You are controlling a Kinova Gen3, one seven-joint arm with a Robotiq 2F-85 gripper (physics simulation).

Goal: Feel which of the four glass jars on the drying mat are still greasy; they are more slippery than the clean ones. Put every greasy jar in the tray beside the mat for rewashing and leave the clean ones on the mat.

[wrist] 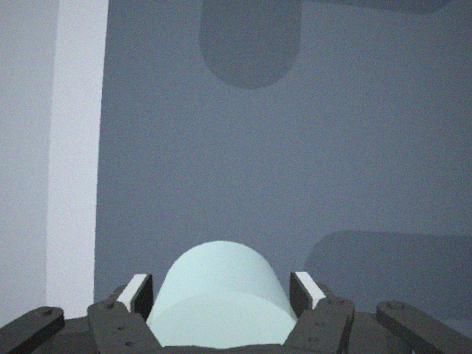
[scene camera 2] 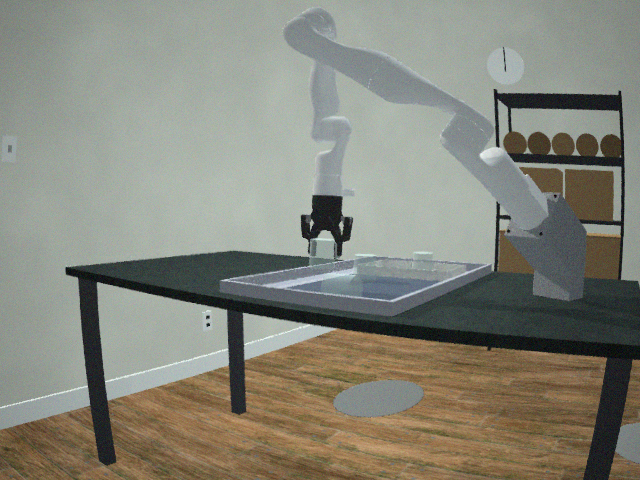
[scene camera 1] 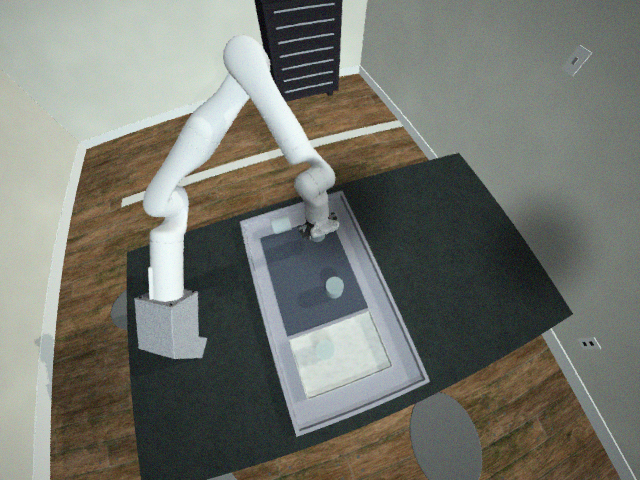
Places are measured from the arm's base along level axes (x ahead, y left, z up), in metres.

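Where they show: gripper, fingertip midpoint: [wrist: 221, 294] [scene camera 2: 324, 257]; arm's base, link origin: [scene camera 2: 532, 214] [scene camera 1: 167, 295].
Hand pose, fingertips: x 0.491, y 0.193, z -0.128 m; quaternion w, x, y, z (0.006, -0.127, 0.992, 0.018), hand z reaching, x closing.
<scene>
Things, the pixels of their top centre, and the offset from my fingertips. Level surfaces: height alone.
- pale green glass jar, top centre: [scene camera 2: 322, 239] [scene camera 1: 316, 225] dx -0.003, dy +0.012, dz +0.047 m
- dark blue drying mat, surface height: dz -0.080 m
- second jar, top centre: [scene camera 2: 365, 255] [scene camera 1: 334, 285] dx +0.028, dy -0.200, dz -0.008 m
- third jar, top centre: [scene camera 2: 423, 252] [scene camera 1: 325, 350] dx -0.038, dy -0.404, dz -0.009 m
- pale tray, top centre: [scene camera 2: 413, 264] [scene camera 1: 340, 354] dx +0.010, dy -0.425, dz -0.053 m
- fourth jar, top centre: [scene camera 2: 342, 274] [scene camera 1: 280, 220] dx -0.140, dy +0.094, dz -0.020 m
- dark table, surface height: dz -0.084 m
My gripper [scene camera 1: 318, 231] [scene camera 2: 324, 254] [wrist: 221, 294] is shut on a pale green glass jar [scene camera 1: 317, 239] [scene camera 2: 323, 246] [wrist: 221, 272]. It holds the jar upright above the far part of the dark blue drying mat [scene camera 1: 305, 273] [wrist: 225, 150]. A second jar [scene camera 1: 334, 287] [scene camera 2: 363, 262] stands on the mat toward the tray. A third jar [scene camera 1: 325, 349] [scene camera 2: 422, 259] stands in the pale tray [scene camera 1: 361, 364]. A fourth jar [scene camera 1: 281, 224] [scene camera 2: 341, 284] seems to lie on its side past the mat's end. The held jar's base is hidden in the wrist view.
A low lilac-grey wall [scene camera 1: 385, 281] [scene camera 2: 310, 303] surrounds the mat and tray on the dark table [scene camera 1: 439, 232] [scene camera 2: 170, 268]. The arm's grey base block [scene camera 1: 168, 328] [scene camera 2: 558, 258] stands on the table beside it. A shelf rack [scene camera 2: 558, 100] stands behind.
</scene>
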